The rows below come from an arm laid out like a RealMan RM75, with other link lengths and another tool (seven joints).
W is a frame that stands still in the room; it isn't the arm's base.
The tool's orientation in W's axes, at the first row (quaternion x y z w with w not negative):
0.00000, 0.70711, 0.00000, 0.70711
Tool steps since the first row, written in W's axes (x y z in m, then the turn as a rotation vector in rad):
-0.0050, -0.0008, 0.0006, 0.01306, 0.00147, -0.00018
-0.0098, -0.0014, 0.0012, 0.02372, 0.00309, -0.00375
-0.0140, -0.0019, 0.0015, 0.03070, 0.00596, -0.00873
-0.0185, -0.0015, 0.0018, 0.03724, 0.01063, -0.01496
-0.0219, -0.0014, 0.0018, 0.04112, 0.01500, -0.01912
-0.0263, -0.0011, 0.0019, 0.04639, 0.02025, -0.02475
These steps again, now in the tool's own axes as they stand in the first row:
-0.0006, -0.0008, -0.0050, 0.00018, 0.00147, 0.01306
-0.0012, -0.0014, -0.0098, 0.00375, 0.00309, 0.02372
-0.0015, -0.0019, -0.0140, 0.00873, 0.00596, 0.03070
-0.0018, -0.0015, -0.0185, 0.01496, 0.01063, 0.03724
-0.0018, -0.0014, -0.0219, 0.01912, 0.01500, 0.04112
-0.0019, -0.0011, -0.0263, 0.02475, 0.02025, 0.04639

